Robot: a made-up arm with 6 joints.
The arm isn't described. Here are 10 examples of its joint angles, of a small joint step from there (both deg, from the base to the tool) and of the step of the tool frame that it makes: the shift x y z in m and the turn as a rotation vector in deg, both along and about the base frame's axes.
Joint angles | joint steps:
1: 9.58 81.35 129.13 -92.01 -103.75 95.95 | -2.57 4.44 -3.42 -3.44 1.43 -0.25
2: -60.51 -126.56 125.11 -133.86 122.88 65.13 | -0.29 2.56 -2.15 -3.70 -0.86 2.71
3: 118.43 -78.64 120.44 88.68 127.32 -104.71 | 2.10 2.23 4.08 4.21 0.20 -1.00
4: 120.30 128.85 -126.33 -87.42 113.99 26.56 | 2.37 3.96 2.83 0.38 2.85 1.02
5: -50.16 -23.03 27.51 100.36 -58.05 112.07 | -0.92 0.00 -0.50 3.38 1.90 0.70
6: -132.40 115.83 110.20 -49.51 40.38 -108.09 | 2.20 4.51 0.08 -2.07 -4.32 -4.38
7: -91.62 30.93 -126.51 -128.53 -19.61 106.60 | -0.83 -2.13 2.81 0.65 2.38 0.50
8: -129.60 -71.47 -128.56 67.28 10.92 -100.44 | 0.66 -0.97 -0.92 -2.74 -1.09 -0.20
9: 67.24 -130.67 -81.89 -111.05 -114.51 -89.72 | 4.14 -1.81 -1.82 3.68 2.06 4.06
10: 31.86 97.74 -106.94 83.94 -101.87 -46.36 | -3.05 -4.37 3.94 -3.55 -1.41 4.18
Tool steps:
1: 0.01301 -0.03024 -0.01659 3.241 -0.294 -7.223
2: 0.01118 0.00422 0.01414 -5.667 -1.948 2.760
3: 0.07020 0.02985 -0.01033 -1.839 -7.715 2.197
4: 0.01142 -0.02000 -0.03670 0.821 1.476 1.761
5: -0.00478 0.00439 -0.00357 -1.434 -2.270 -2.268
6: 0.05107 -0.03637 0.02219 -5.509 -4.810 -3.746
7: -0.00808 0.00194 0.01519 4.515 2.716 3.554
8: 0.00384 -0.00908 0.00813 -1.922 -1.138 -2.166
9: 0.02962 -0.01964 -0.02536 -6.131 -2.270 -2.943
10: -0.00632 0.04934 -0.08319 -5.241 11.622 1.595
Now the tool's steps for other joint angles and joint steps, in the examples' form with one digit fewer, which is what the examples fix.
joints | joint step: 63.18 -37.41 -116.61 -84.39 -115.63 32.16 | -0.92 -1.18 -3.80 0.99 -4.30 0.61
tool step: -0.0103 0.0034 0.0004 2.68 5.43 0.19
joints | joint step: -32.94 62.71 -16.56 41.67 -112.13 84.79 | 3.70 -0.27 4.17 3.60 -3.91 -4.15
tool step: -0.0194 0.0034 0.0373 1.47 3.24 -4.97
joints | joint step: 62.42 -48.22 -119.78 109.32 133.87 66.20 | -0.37 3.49 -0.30 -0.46 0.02 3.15
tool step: 0.0003 0.0463 0.0145 6.27 0.82 0.17
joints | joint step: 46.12 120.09 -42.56 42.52 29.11 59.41 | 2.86 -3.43 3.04 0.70 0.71 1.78
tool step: -0.0225 0.0125 -0.0028 0.21 -1.93 2.95
